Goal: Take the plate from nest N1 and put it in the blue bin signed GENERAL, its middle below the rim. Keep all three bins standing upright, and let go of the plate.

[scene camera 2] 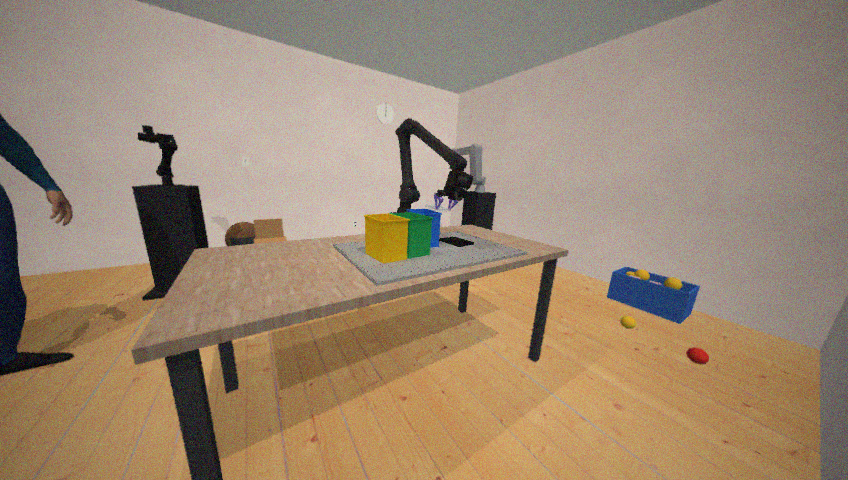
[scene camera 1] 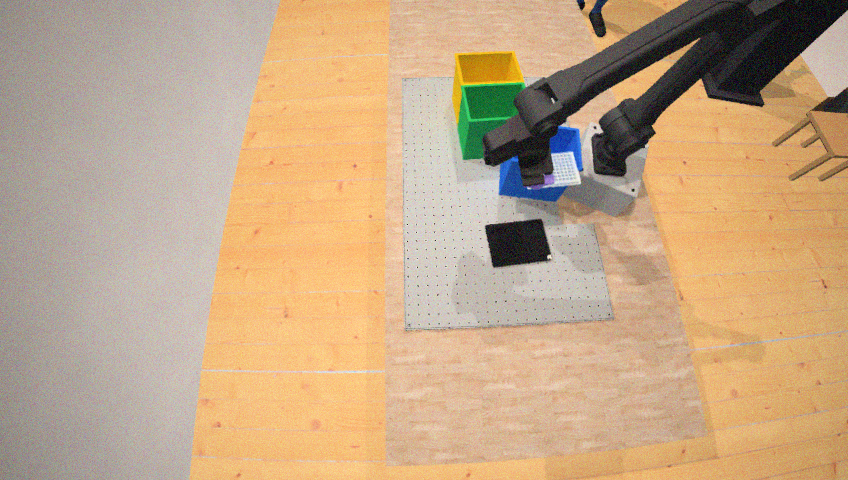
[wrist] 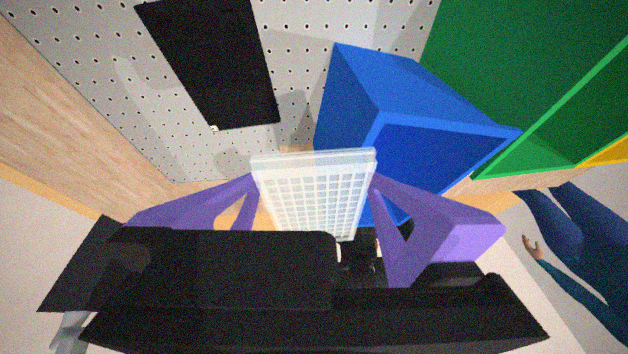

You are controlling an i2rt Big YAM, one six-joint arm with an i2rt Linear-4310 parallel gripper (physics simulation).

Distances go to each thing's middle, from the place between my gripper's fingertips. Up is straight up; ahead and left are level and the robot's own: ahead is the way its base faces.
My gripper is now 4 cm past the blue bin [scene camera 1: 510,184], 10 cm to the left of it and 10 cm above it. The rest, counted from my hand: green bin [scene camera 1: 484,107] (9 cm ahead, 22 cm to the right, 10 cm below); then black nest [scene camera 1: 519,242] (1 cm behind, 11 cm to the left, 18 cm below); then white gridded plate [scene camera 1: 566,173] (4 cm behind, 1 cm to the right, 1 cm above).
